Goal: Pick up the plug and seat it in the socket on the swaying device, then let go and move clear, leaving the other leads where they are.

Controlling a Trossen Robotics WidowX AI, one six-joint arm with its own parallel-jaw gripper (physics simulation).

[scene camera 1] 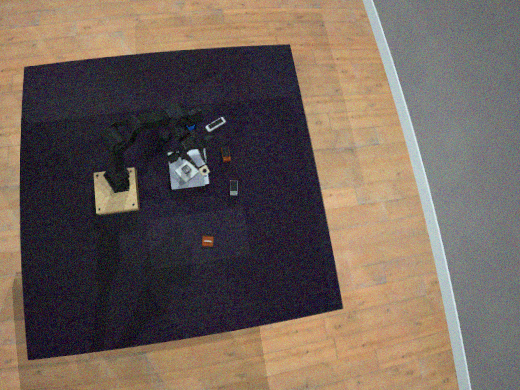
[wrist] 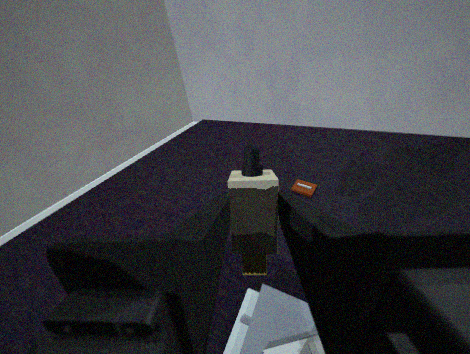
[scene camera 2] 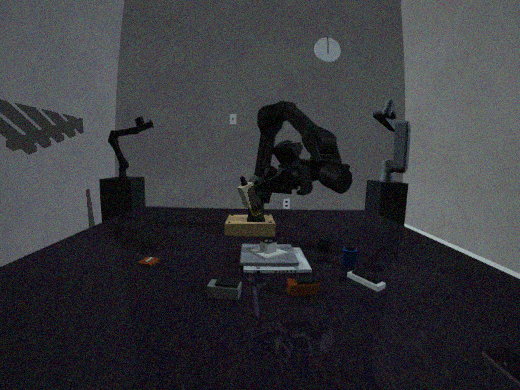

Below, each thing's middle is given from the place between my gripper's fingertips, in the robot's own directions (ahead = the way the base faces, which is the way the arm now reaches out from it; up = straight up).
My gripper is now 17 cm above the device (scene camera 2: 267, 257), 6 cm to the right of it and 6 cm past it.
